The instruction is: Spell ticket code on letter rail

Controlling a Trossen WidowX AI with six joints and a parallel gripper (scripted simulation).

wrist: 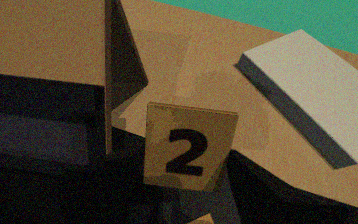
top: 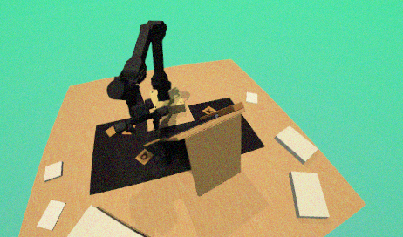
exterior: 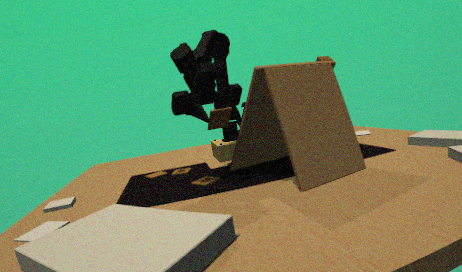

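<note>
Right now the white ticket is 80 mm behind my gripper tip, 120 mm to the left of it and 70 mm below it. Also, from my gripper tip: black mat: 170 mm behind, 100 mm to the left, 160 mm below.
</note>
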